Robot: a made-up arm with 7 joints.
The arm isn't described. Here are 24 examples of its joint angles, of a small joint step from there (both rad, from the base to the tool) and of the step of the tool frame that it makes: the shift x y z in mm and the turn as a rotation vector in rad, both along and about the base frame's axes.
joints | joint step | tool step
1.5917 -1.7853 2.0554 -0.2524 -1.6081 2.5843 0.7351 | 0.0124 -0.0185 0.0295 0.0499 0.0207 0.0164 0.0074 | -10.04 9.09 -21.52 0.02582 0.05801 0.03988
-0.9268 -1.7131 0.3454 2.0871 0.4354 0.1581 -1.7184 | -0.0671 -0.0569 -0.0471 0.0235 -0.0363 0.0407 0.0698 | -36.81 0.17 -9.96 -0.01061 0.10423 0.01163
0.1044 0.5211 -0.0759 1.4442 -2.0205 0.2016 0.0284 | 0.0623 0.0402 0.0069 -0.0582 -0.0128 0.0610 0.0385 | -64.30 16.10 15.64 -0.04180 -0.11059 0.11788
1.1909 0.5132 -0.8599 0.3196 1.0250 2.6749 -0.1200 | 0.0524 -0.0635 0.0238 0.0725 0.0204 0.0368 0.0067 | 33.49 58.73 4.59 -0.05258 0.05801 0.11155
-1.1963 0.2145 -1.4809 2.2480 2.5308 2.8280 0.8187 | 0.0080 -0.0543 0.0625 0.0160 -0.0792 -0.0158 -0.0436 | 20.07 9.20 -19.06 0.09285 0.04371 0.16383
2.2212 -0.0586 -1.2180 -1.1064 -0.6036 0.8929 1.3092 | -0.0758 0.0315 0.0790 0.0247 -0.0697 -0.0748 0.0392 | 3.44 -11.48 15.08 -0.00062 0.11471 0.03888
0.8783 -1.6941 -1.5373 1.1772 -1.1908 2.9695 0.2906 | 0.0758 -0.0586 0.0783 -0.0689 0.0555 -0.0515 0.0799 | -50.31 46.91 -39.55 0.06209 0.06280 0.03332
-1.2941 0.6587 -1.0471 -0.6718 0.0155 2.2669 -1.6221 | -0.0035 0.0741 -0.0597 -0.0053 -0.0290 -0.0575 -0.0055 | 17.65 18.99 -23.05 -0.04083 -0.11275 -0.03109
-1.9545 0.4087 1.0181 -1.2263 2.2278 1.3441 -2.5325 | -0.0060 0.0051 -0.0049 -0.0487 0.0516 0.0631 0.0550 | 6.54 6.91 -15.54 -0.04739 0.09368 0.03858
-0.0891 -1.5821 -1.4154 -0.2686 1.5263 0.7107 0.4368 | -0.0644 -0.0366 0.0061 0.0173 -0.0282 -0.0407 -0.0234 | -17.02 -59.33 -33.61 -0.03788 0.07081 -0.06003
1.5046 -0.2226 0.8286 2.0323 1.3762 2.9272 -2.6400 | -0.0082 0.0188 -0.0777 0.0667 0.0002 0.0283 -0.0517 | 11.43 -9.17 -2.33 -0.04856 -0.11470 -0.09101
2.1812 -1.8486 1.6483 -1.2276 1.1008 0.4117 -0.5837 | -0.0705 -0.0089 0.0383 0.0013 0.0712 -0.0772 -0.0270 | 45.59 13.31 -2.93 0.07278 0.02868 -0.06312
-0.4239 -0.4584 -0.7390 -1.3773 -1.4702 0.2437 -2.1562 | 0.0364 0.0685 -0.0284 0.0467 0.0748 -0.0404 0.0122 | -34.47 8.73 17.76 -0.00402 0.00895 0.07145
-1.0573 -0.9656 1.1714 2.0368 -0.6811 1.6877 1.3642 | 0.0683 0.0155 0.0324 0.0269 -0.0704 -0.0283 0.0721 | 6.99 68.89 21.57 -0.00676 0.01087 0.12169
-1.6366 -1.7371 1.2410 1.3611 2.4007 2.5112 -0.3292 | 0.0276 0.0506 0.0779 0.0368 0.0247 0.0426 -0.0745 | -9.47 7.82 45.10 -0.04467 -0.10384 0.12433
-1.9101 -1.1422 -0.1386 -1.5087 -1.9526 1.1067 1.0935 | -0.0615 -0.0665 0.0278 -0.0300 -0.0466 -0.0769 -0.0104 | -32.63 -24.28 1.06 -0.03626 -0.10405 -0.07149
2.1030 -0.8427 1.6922 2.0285 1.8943 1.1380 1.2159 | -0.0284 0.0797 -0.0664 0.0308 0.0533 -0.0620 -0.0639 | 5.06 -4.33 -15.03 0.05413 0.02549 -0.05459
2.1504 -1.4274 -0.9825 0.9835 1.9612 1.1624 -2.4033 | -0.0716 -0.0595 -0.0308 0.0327 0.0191 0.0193 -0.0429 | 68.64 -32.06 -20.38 -0.03447 -0.09069 -0.09718
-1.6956 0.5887 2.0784 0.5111 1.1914 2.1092 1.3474 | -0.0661 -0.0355 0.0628 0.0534 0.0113 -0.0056 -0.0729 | 24.43 -22.35 -10.31 -0.01669 0.06798 -0.09049
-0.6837 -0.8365 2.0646 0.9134 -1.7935 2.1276 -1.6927 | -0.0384 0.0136 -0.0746 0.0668 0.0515 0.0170 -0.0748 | 11.68 26.84 -2.63 -0.07488 -0.00019 -0.06724
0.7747 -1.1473 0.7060 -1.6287 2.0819 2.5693 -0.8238 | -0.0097 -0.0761 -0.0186 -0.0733 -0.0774 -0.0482 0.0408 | 30.84 -13.99 -40.78 -0.00513 0.01785 -0.13995
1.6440 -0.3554 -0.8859 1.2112 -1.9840 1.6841 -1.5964 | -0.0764 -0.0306 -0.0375 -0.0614 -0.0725 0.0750 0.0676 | 54.34 -1.68 -21.01 -0.04052 -0.02588 -0.04680
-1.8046 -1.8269 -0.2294 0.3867 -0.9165 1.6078 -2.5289 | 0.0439 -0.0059 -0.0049 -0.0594 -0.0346 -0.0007 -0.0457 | 44.68 -0.40 12.27 -0.03139 0.07611 0.10295
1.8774 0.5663 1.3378 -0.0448 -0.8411 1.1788 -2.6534 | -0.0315 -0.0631 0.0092 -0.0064 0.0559 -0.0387 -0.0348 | -21.75 36.60 45.26 -0.07193 -0.06264 -0.01521
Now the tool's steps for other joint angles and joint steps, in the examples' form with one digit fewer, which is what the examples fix.
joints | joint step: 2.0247 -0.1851 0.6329 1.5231 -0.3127 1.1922 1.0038 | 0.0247 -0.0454 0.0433 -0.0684 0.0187 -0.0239 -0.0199
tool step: -16.7 -0.6 4.3 -0.0257 0.0262 0.0617
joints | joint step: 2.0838 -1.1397 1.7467 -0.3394 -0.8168 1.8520 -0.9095 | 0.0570 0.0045 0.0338 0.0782 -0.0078 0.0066 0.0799
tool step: -54.7 15.0 5.9 0.0257 0.0750 0.1697
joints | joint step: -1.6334 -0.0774 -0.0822 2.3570 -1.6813 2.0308 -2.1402 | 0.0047 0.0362 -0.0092 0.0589 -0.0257 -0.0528 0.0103
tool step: 5.7 13.4 -11.9 0.0274 0.0450 -0.0262
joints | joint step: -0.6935 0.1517 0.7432 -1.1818 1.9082 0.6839 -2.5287 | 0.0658 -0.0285 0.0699 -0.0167 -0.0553 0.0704 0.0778
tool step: 14.9 -77.3 5.3 0.0201 0.0947 0.1750
